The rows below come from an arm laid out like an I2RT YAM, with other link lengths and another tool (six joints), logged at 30 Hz.
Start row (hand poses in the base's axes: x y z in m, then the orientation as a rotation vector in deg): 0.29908, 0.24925, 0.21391, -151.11, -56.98, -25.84
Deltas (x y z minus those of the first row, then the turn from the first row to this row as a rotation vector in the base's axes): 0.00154, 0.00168, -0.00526, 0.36, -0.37, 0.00; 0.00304, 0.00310, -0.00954, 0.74, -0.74, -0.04; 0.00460, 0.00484, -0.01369, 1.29, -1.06, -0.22; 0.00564, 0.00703, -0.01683, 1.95, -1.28, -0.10; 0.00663, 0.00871, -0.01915, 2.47, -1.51, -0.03; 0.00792, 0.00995, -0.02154, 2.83, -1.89, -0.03; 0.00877, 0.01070, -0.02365, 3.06, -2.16, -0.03; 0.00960, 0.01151, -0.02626, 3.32, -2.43, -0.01; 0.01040, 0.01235, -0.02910, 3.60, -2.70, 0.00
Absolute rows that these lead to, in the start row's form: 0.30062, 0.25093, 0.20865, -150.80, -56.92, -26.48; 0.30212, 0.25235, 0.20437, -150.50, -56.80, -27.14; 0.30368, 0.25409, 0.20022, -150.13, -56.40, -27.82; 0.30472, 0.25628, 0.19708, -149.47, -56.30, -28.33; 0.30571, 0.25796, 0.19476, -148.97, -56.20, -28.81; 0.30700, 0.25920, 0.19237, -148.65, -56.14, -29.46; 0.30785, 0.25995, 0.19026, -148.44, -56.11, -29.90; 0.30868, 0.26076, 0.18765, -148.20, -56.08, -30.36; 0.30948, 0.26160, 0.18481, -147.94, -56.04, -30.82
